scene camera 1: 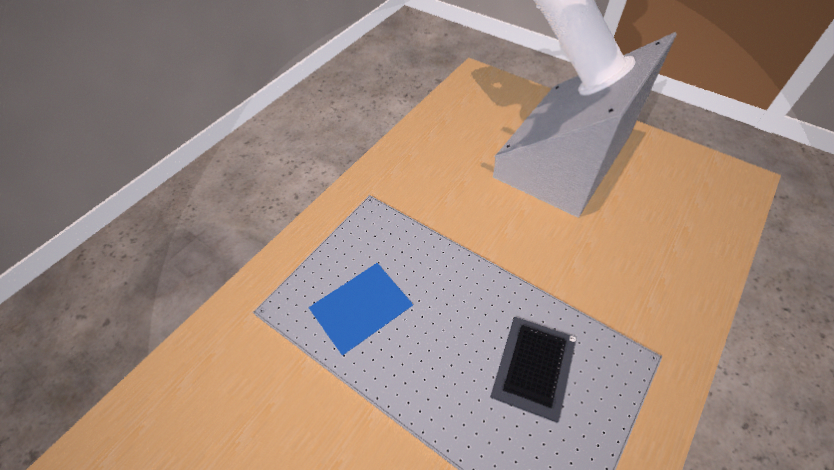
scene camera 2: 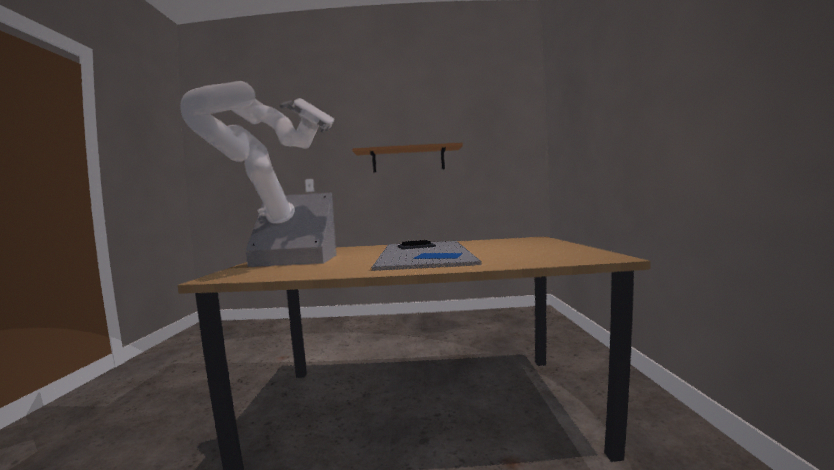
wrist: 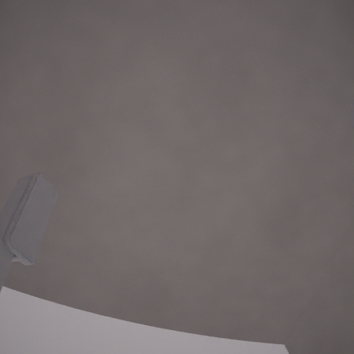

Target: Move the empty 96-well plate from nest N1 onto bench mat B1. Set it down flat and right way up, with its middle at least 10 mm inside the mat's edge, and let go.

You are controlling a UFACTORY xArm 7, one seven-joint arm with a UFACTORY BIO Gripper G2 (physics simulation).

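Frame: origin at the arm's base, x right, y up, z back, level; millimetres.
Seen in the pictures: hand, tool point: (scene camera 2: 303,116); arm's base, link origin: (scene camera 1: 606,77) (scene camera 2: 280,213).
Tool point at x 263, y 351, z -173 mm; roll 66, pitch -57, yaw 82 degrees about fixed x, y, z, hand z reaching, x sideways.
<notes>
Pixels of each thing's top centre, then the offset from my tool point to it. "spot": a spot on its surface instead. Level surfaces: height alone.
- black 96-well plate, top centre: (scene camera 1: 536,362) (scene camera 2: 416,241) dx -342, dy -525, dz -441 mm
- dark grey nest N1, surface spot: (scene camera 1: 528,404) spot: dx -354, dy -539, dz -512 mm
- blue bench mat B1, surface height: dy -549 mm
- grey perforated board, surface height: dy -551 mm
- wooden table, surface height: dy -564 mm
The black 96-well plate (scene camera 1: 534,366) (scene camera 2: 416,242) sits flat in the dark grey nest N1 (scene camera 1: 528,404) on the perforated board. A small pale round spot is at one corner of the nest. The blue bench mat B1 (scene camera 1: 361,308) (scene camera 2: 438,256) lies flat on the same board, apart from the nest, with nothing on it. My gripper (scene camera 2: 308,114) is open and holds nothing. It is raised high above the table near the arm's base, well away from the plate and mat. One finger shows at the left of the wrist view; the other does not show there.
The grey perforated board (scene camera 1: 443,326) (scene camera 2: 393,256) lies on the wooden table (scene camera 1: 233,373) (scene camera 2: 525,256). The arm stands on a grey wedge-shaped base (scene camera 1: 542,175) (scene camera 2: 285,255) at one end. A wooden wall shelf (scene camera 2: 408,148) is on the wall behind the table.
</notes>
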